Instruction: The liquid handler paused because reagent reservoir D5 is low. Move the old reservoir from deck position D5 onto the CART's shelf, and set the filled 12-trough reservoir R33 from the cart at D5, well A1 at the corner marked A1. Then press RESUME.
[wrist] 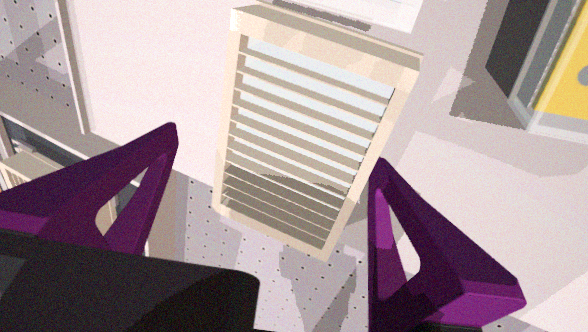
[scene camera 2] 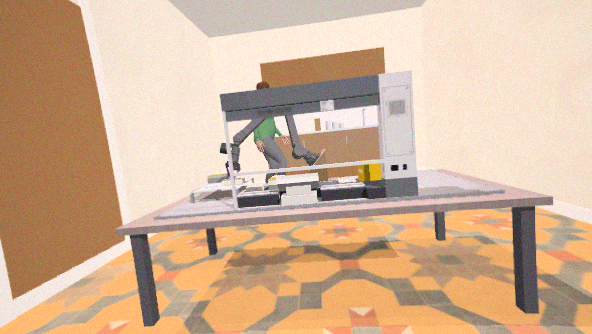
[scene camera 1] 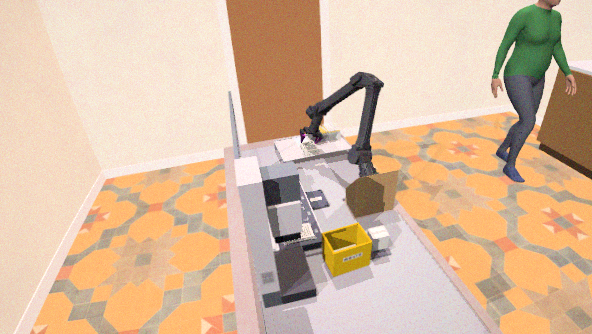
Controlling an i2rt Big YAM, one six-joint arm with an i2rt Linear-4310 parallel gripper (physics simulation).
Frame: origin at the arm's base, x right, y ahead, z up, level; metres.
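Seen in the pictures: gripper, between the fingertips: (wrist: 277, 149) (scene camera 1: 307, 143); arm's base, origin of its link: (scene camera 1: 369, 179).
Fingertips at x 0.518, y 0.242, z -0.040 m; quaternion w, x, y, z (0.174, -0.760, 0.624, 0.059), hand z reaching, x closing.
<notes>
Offsets run from my fingertips to a thing's top centre. "*": to the spot under its first point. Level surfaces: height alone.
A cream 12-trough reservoir {dy -0.005, dx -0.011, dz -0.012 m} (wrist: 320, 122) with pale liquid in its troughs lies on the cart's white top {dz -0.043 m} (scene camera 1: 286, 149) (wrist: 145, 75). Its label and A1 corner cannot be read. My gripper (scene camera 1: 310, 139) (scene camera 2: 232, 169) (wrist: 277, 149) is open and empty above the cart, its purple fingers apart on either side of the reservoir's lower half in the wrist view. The liquid handler (scene camera 1: 248, 200) (scene camera 2: 299, 93) stands along the table. Part of a cream ribbed item {dy +0.204, dx -0.246, dz -0.022 m} (wrist: 32, 170) shows at the wrist view's left edge; I cannot tell whether it is the D5 reservoir. The RESUME button cannot be made out.
A yellow-topped box {* dy -0.063, dx +0.078, dz +0.027 m} (wrist: 565, 95) stands right of the reservoir, and a white plate {* dy -0.014, dx +0.069, dz -0.029 m} (wrist: 390, 12) lies beyond it. A yellow waste bin {dy -0.046, dx -0.873, dz +0.032 m} (scene camera 1: 347, 260) (scene camera 2: 369, 172), a white box {dy -0.189, dx -0.837, dz +0.001 m} (scene camera 1: 378, 237) and a brown panel (scene camera 1: 372, 194) stand on the table. A person (scene camera 1: 532, 45) (scene camera 2: 269, 131) stands behind.
</notes>
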